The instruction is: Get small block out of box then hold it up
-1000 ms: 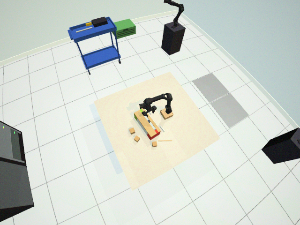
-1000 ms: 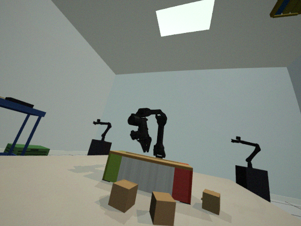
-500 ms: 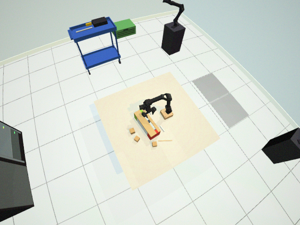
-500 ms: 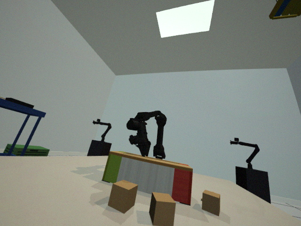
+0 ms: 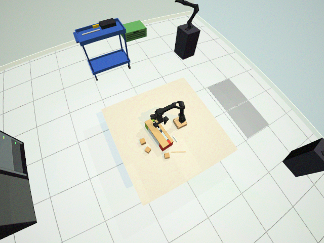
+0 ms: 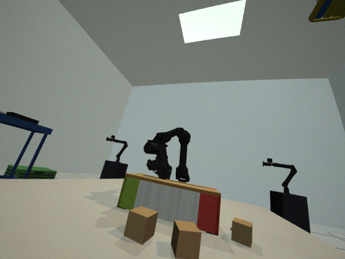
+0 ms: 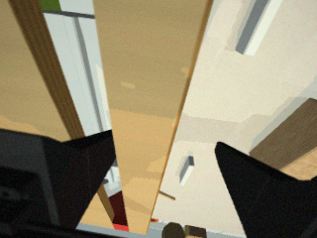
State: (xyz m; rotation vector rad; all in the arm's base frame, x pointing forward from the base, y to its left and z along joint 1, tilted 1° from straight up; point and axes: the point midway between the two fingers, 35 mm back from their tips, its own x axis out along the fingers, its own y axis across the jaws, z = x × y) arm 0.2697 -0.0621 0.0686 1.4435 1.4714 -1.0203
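Right now the box is 4 cm to the left of my gripper tip, 4 cm ahead of it and 3 cm below it.
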